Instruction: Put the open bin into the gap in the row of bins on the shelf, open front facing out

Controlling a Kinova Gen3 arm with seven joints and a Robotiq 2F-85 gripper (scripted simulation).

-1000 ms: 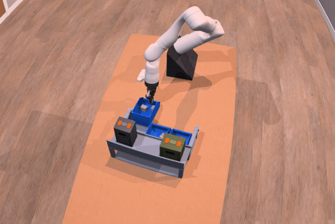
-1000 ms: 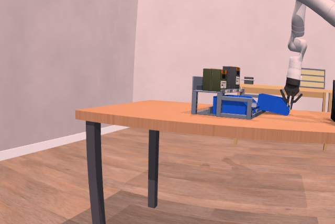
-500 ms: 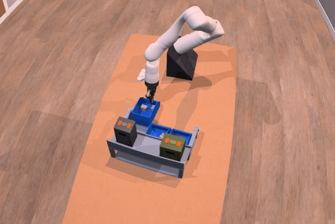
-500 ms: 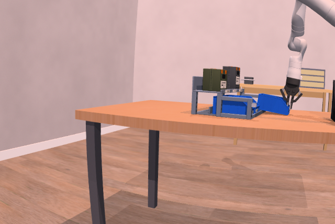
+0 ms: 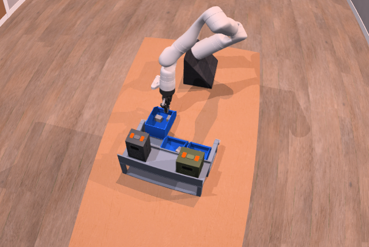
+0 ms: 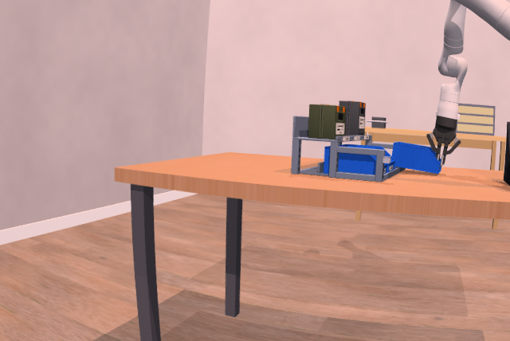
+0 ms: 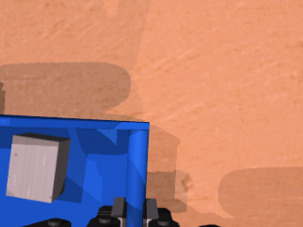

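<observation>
The grey block lies 50 mm ahead of my hand, 30 mm to the right of it and 20 mm below it. Round my hand: grey shelf (280 mm ahead, 60 mm to the left, 20 mm above); then dark grey box (320 mm ahead, 110 mm above, 70 mm to the right); then olive box (370 mm ahead, 160 mm to the left, 100 mm above).
</observation>
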